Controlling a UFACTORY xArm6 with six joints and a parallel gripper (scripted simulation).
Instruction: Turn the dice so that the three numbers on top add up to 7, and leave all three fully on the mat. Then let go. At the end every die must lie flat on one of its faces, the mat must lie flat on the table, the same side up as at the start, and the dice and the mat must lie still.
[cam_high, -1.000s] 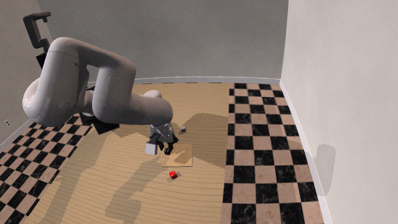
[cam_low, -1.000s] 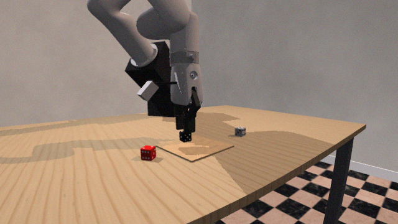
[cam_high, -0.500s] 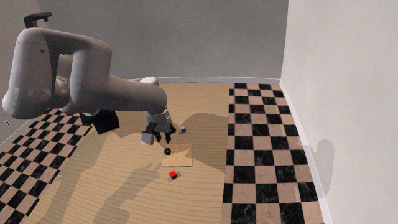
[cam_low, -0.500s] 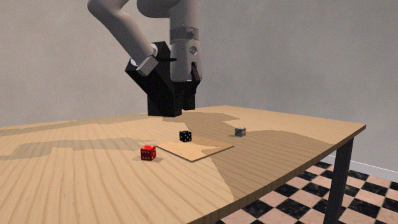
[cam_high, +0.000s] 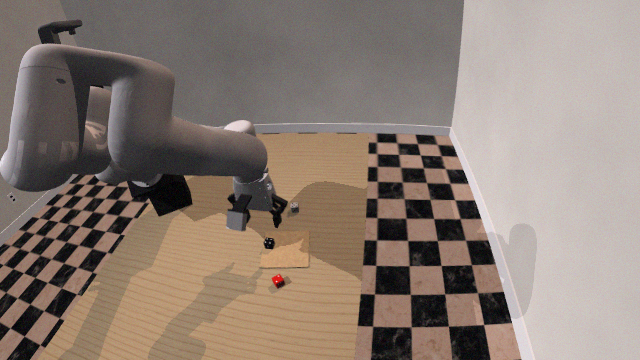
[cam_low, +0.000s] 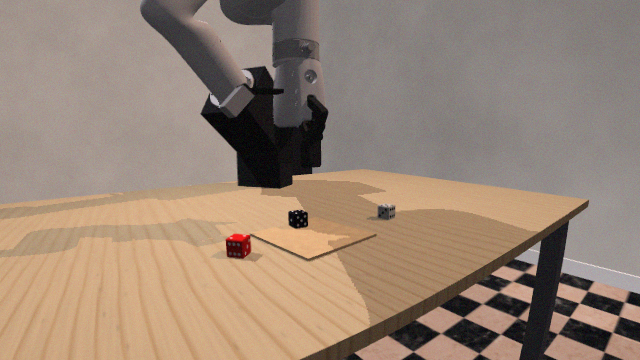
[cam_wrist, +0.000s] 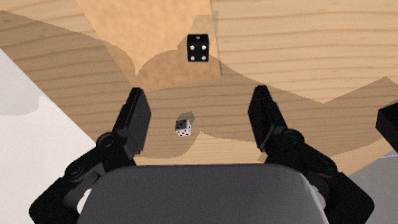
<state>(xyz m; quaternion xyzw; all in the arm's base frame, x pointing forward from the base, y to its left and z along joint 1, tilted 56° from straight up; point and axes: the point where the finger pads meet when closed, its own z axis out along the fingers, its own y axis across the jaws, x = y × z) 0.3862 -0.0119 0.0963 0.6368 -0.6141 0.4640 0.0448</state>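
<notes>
The white die lies 7 cm ahead of my hand, 16 cm to the left of it and 10 cm below it. Round my hand: tan mat: 5 cm ahead, 1 cm to the right, 11 cm below; then red die: 4 cm ahead, 13 cm to the right, 10 cm below; then black die: 10 cm below.
</notes>
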